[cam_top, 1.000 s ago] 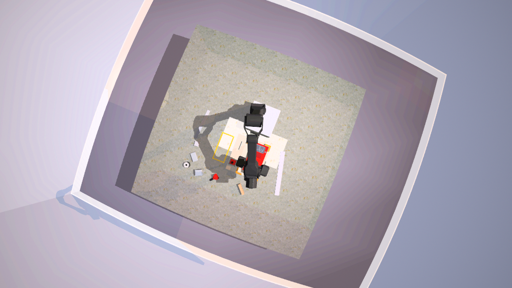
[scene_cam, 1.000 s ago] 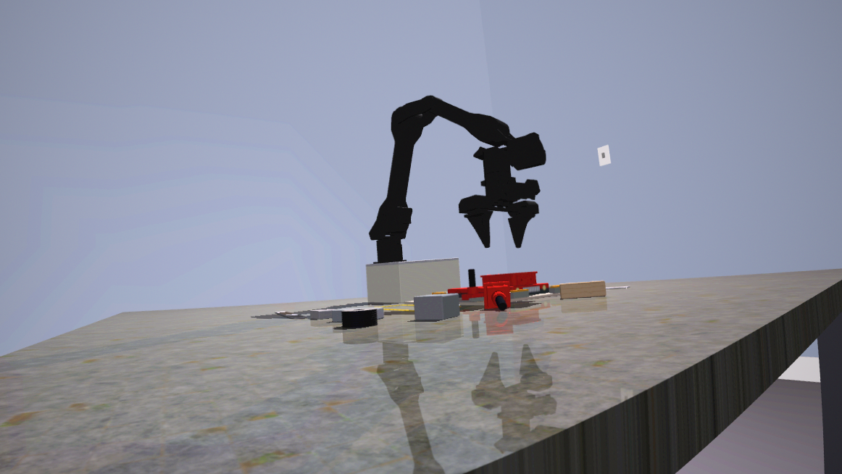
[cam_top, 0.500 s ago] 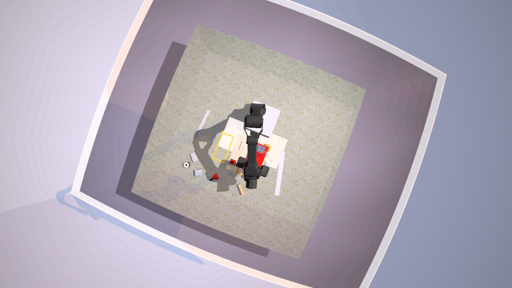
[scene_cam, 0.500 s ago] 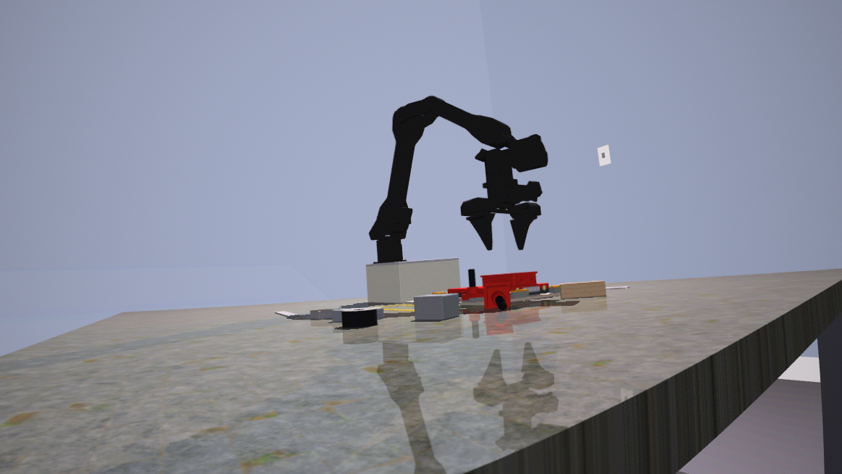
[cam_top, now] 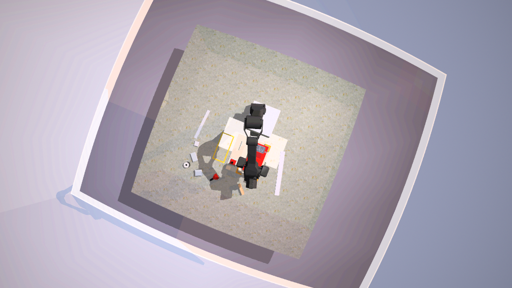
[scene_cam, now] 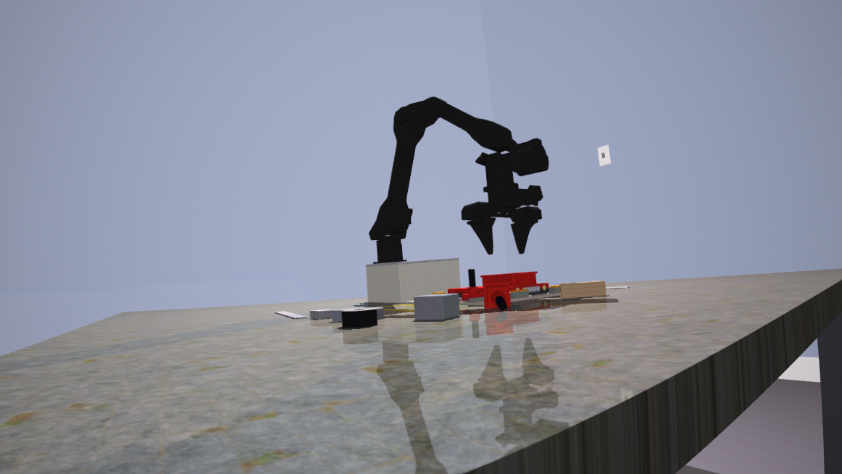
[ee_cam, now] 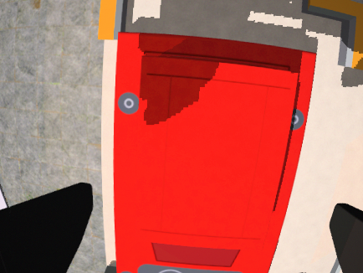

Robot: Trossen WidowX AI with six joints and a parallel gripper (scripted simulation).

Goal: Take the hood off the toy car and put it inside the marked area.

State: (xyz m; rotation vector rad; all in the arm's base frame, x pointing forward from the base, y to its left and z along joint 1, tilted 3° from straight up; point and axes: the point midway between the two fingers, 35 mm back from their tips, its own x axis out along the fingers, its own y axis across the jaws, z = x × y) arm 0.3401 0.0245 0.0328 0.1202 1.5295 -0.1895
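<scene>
Right now the red hood is 50 mm below my gripper tip. From my gripper tip the other things lie so: wooden block 180 mm ahead, 50 mm to the right, 80 mm below; black wheel 80 mm ahead, 440 mm to the right, 80 mm below.
</scene>
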